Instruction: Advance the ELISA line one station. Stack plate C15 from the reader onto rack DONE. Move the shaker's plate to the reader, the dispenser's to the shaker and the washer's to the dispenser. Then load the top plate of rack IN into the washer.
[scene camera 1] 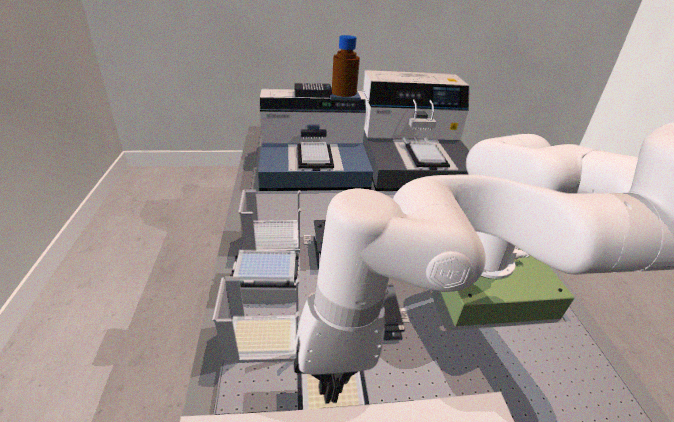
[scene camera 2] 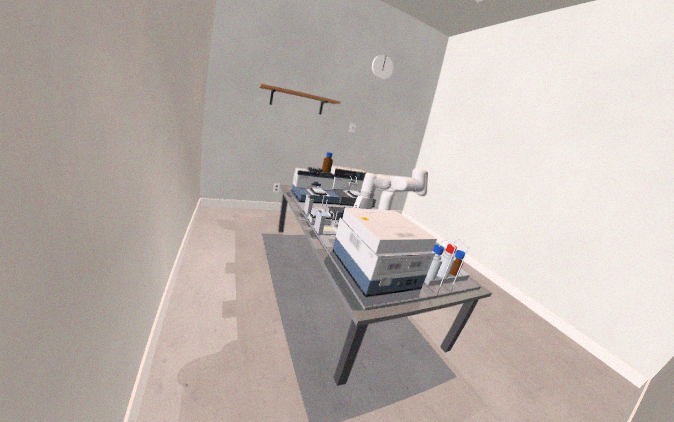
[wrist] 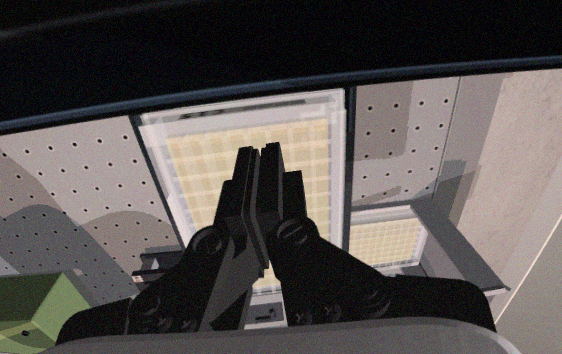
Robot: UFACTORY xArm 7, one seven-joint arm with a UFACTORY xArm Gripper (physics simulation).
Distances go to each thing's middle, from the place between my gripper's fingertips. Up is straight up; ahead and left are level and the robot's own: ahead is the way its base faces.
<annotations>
Now: hand 15 cm past the brown bottle [scene camera 1: 345,63], 99 cm to the left of it and 18 cm below it.
</annotations>
